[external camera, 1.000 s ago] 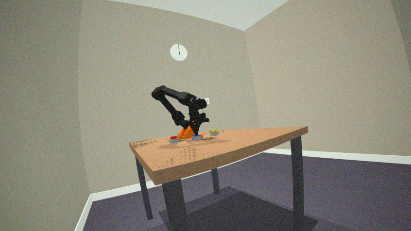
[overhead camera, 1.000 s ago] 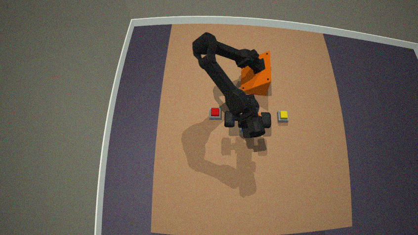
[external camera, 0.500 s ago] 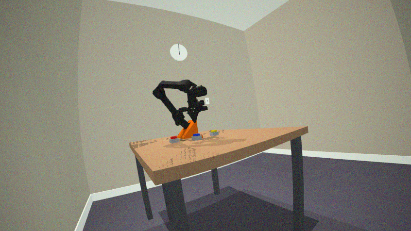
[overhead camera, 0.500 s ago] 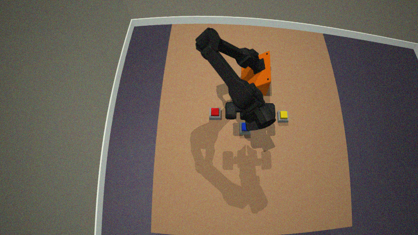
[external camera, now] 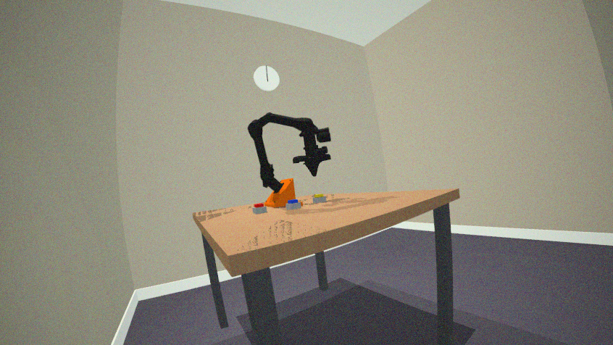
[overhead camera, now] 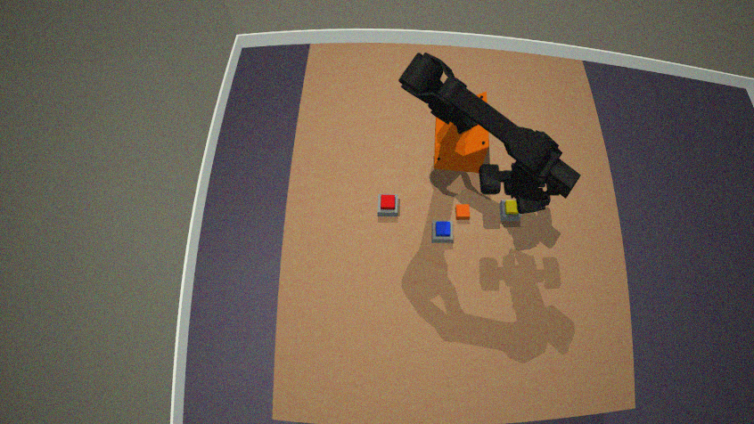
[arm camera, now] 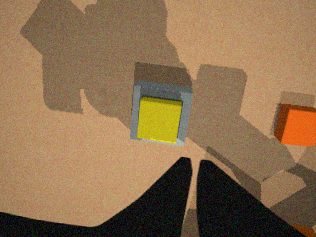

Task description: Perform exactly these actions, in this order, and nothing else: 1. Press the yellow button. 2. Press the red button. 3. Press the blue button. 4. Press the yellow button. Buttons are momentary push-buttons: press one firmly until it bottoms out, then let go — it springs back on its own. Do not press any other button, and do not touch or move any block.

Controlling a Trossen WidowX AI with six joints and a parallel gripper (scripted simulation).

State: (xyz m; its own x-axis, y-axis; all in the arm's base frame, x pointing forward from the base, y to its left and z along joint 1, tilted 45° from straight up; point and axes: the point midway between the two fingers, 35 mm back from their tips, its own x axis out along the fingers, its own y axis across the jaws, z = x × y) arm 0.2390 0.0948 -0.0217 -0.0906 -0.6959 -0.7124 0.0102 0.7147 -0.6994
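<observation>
Now: gripper tip 10 cm above the yellow button, 2 cm to the right of it and 2 cm past it. From my gripper tip the other things lie so: blue button: 16 cm to the right, 10 cm below, 4 cm ahead; then red button: 29 cm to the right, 10 cm below, 3 cm behind; then small orange block: 12 cm below, 10 cm to the right, 1 cm behind.
</observation>
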